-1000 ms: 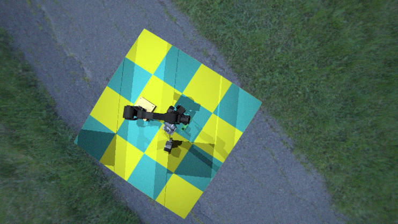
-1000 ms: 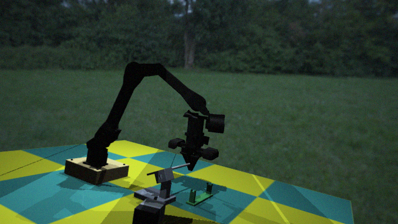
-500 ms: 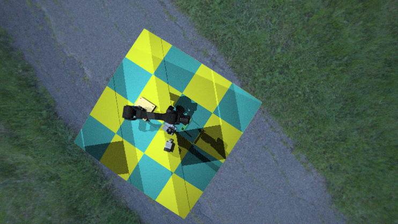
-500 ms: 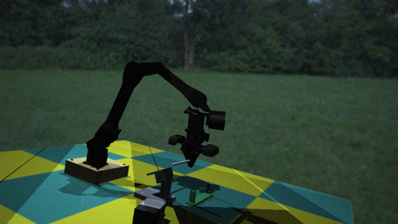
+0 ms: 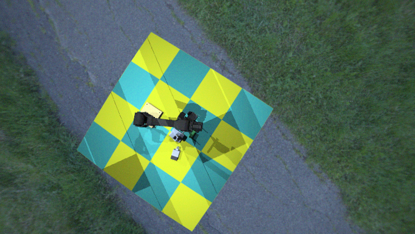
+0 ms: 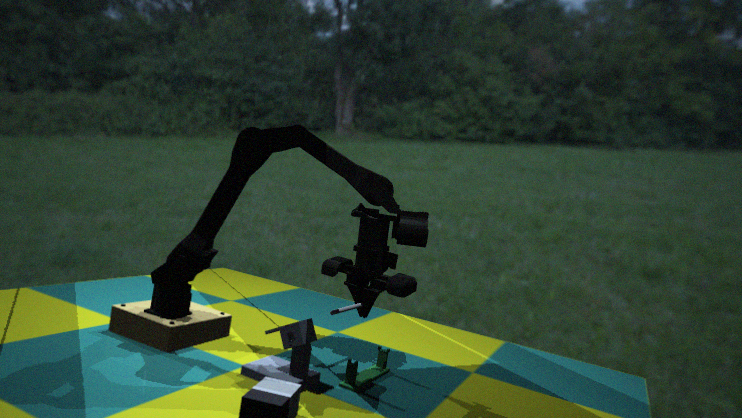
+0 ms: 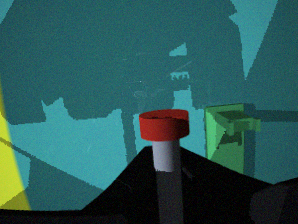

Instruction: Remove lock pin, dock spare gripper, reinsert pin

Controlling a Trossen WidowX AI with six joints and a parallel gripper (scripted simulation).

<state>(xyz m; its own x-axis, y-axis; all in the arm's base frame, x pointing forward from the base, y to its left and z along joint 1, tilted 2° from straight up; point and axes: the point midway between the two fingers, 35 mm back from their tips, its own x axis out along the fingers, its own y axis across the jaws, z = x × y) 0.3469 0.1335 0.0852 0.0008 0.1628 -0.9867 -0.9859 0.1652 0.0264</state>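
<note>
The green cradle lies 70 mm to the right of my gripper tip, 70 mm below it and 50 mm ahead of it. Also, from my gripper tip: socket 180 mm to the right, 60 mm behind, 40 mm below; spare gripper 310 mm to the right, 70 mm below, 10 mm behind.
</note>
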